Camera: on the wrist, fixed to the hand. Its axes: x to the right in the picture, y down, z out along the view.
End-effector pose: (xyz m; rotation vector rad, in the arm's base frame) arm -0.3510 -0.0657 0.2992 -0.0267 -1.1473 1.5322
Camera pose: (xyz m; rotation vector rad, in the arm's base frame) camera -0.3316 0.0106 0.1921 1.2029 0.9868 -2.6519
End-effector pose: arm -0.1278 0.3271 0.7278 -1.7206 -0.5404 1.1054
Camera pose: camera -0.0408 0.2373 0.6828 -2.1160 1.1106 1.9582
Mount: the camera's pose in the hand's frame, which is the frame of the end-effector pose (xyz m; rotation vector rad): -0.0070 0.0666 -0.1148 -0.0290 0.0998 1.5693
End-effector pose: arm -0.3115 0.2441 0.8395 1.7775 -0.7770 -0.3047
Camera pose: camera -0.2759 0.3237 0.9398 0.7179 -1.7770 0.7969
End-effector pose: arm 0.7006 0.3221 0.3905 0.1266 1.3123 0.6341
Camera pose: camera 0.5695 0.3436 0.3937 1.1743 1.0966 1.9705
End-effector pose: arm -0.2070 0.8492 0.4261 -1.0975 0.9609 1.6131
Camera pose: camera -0.2441 0.7233 0.4055 0.2142 -1.7273 -2.2219
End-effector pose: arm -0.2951 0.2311 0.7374 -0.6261 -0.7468 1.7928
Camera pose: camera -0.2518 0.2295 0.6118 1.2808 0.0631 -2.5375
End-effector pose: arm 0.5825 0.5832 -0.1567 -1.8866 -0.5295 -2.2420
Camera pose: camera 0.5014 0.4786 -0.1687 -1.2551 0.7788 -1.1719
